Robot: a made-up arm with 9 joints. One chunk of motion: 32 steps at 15 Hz.
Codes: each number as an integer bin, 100 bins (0 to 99) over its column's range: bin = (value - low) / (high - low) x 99, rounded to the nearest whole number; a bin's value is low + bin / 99 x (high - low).
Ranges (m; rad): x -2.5..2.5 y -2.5..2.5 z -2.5..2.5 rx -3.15..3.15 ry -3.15..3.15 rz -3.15..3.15
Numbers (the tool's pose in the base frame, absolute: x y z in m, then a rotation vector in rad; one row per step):
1: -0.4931 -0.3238 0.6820 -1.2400 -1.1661 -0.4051
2: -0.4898 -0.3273 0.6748 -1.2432 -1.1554 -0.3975
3: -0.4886 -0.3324 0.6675 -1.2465 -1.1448 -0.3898
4: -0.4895 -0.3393 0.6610 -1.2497 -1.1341 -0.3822
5: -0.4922 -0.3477 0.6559 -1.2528 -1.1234 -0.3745
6: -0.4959 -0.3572 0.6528 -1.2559 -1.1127 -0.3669
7: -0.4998 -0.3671 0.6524 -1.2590 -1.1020 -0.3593
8: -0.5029 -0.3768 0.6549 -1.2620 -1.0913 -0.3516
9: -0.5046 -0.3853 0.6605 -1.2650 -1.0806 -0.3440
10: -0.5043 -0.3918 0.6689 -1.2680 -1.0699 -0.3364
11: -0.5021 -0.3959 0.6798 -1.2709 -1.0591 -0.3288
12: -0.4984 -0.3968 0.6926 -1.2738 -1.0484 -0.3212
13: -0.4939 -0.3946 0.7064 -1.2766 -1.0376 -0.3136
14: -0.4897 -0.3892 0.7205 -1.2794 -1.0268 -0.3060
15: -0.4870 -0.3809 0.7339 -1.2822 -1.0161 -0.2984
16: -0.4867 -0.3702 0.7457 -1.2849 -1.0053 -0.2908
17: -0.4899 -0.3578 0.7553 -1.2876 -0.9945 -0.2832
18: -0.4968 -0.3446 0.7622 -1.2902 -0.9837 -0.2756
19: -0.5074 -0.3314 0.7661 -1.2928 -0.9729 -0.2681
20: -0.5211 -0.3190 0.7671 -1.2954 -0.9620 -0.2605
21: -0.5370 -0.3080 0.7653 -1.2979 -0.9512 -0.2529
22: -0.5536 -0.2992 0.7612 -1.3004 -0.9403 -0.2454
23: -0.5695 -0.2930 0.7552 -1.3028 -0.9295 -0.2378
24: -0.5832 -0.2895 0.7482 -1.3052 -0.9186 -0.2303
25: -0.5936 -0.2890 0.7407 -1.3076 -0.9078 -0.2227
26: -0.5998 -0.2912 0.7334 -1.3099 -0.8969 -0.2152
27: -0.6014 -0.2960 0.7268 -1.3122 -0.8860 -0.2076
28: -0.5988 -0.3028 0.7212 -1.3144 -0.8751 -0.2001
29: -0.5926 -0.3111 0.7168 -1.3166 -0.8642 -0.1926
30: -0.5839 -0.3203 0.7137 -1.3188 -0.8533 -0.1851
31: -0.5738 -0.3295 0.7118 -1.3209 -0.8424 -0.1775
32: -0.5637 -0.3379 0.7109 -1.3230 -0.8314 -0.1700
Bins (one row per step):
1: 40 43 63 30 31 43
2: 40 43 63 30 31 43
3: 40 43 63 30 32 43
4: 40 43 63 30 32 43
5: 40 43 62 30 32 44
6: 40 42 62 30 32 44
7: 40 42 62 30 32 44
8: 40 42 62 30 32 44
9: 40 42 63 30 33 44
10: 40 42 63 30 33 44
11: 40 42 63 30 33 44
12: 40 42 63 29 33 44
13: 40 42 63 29 33 45
14: 40 42 64 29 33 45
15: 40 42 64 29 34 45
16: 40 42 64 29 34 45
17: 40 42 64 29 34 45
18: 40 43 65 29 34 45
19: 39 43 65 29 34 45
20: 39 43 65 29 34 45
21: 39 43 65 29 35 46
22: 39 44 65 29 35 46
23: 38 44 64 29 35 46
24: 38 44 64 29 35 46
25: 38 44 64 29 35 46
26: 38 44 64 29 35 46
27: 38 44 64 29 36 46
28: 38 44 64 29 36 46
29: 38 43 64 29 36 46
30: 38 43 64 29 36 47
31: 38 43 64 29 36 47
32: 38 43 64 29 36 47

